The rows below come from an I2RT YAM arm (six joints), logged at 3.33 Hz.
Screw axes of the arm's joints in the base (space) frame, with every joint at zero. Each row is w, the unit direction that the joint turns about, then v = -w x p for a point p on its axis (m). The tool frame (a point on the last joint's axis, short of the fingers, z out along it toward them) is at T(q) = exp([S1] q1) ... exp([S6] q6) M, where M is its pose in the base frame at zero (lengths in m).
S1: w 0 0 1 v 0 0 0
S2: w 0 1 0 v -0.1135 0 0.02
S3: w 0 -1 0 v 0.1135 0 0.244
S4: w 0 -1 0 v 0.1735 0 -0.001
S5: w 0 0 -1 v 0 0.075 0
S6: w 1 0 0 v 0 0.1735 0
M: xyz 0.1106 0 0.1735 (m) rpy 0 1.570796 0 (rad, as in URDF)
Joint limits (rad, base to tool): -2.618..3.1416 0..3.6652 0..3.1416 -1.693..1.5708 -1.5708..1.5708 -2.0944..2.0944
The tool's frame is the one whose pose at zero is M.
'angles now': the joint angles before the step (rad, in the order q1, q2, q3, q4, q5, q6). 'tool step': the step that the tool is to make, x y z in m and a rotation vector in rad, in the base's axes. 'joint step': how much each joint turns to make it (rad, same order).
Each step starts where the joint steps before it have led.
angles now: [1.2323, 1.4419, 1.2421, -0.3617, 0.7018, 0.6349]
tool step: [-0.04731, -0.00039, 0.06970, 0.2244, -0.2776, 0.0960]
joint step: [0.1546, -0.0980, 0.0221, 0.3422, 0.1225, -0.2488]
